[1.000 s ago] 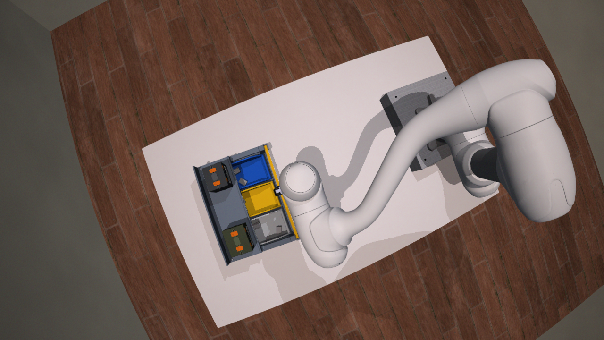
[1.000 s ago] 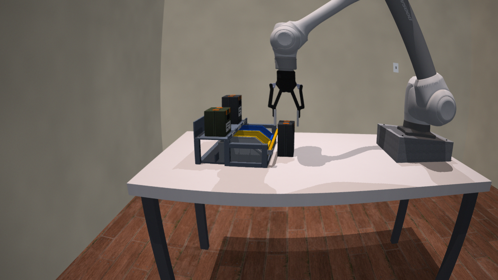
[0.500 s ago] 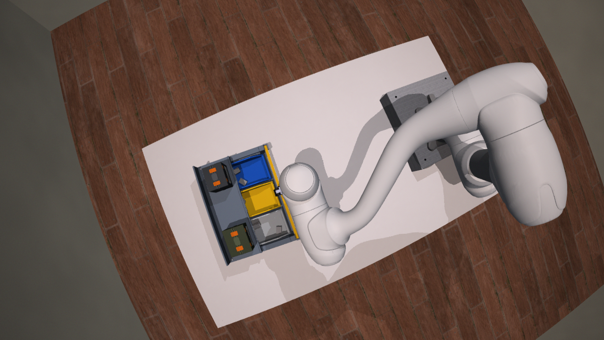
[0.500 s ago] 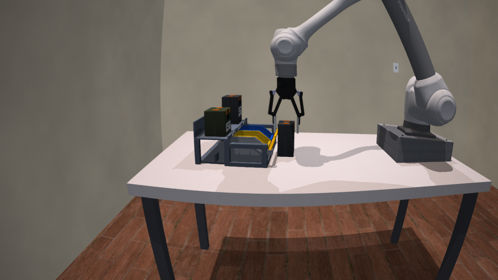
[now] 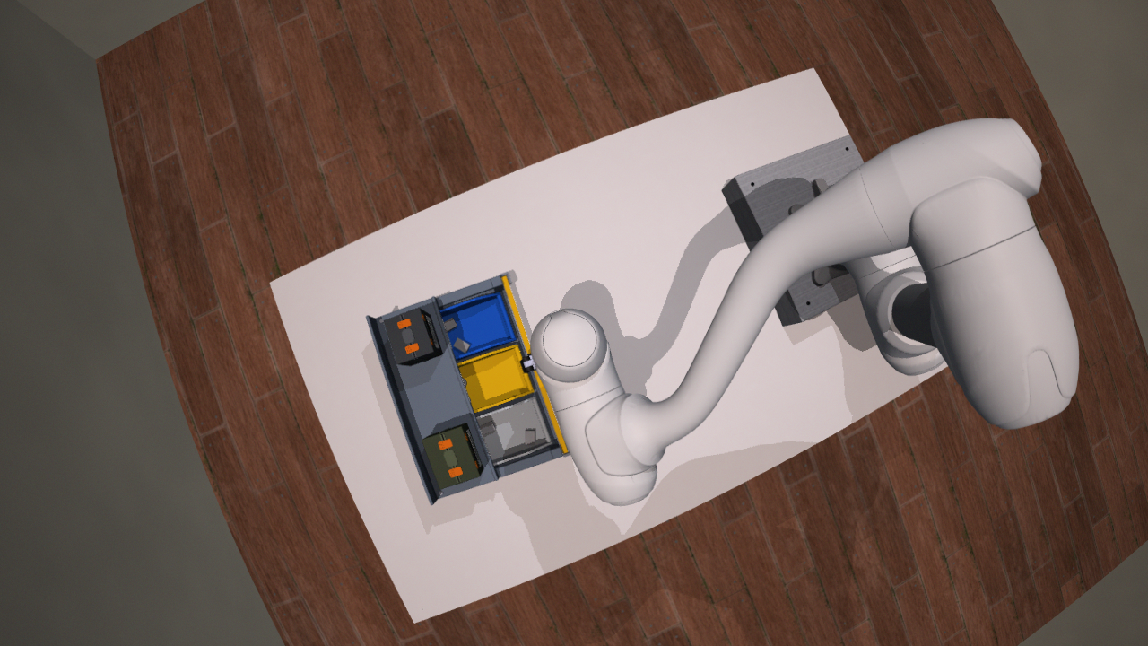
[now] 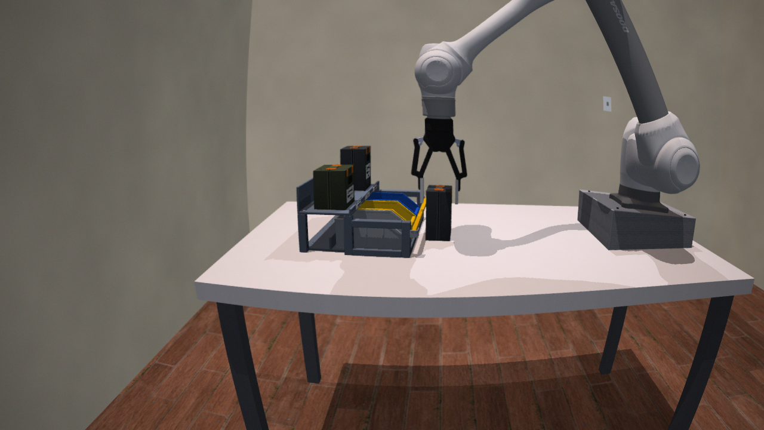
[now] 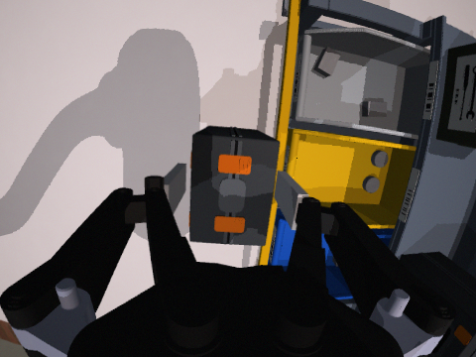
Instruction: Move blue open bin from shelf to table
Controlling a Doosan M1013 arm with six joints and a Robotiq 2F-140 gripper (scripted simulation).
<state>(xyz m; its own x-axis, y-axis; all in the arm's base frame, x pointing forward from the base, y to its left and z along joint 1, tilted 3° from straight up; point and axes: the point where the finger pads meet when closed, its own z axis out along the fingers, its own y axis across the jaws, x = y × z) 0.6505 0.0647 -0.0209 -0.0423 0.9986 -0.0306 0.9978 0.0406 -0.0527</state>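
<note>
My gripper is now 5 cm above the black box. Also, from my hand: yellow bar (5 cm ahead, 6 cm below); then blue open bin (16 cm ahead, 10 cm to the right, 7 cm below); then yellow bin (15 cm ahead, 1 cm to the left, 7 cm below).
</note>
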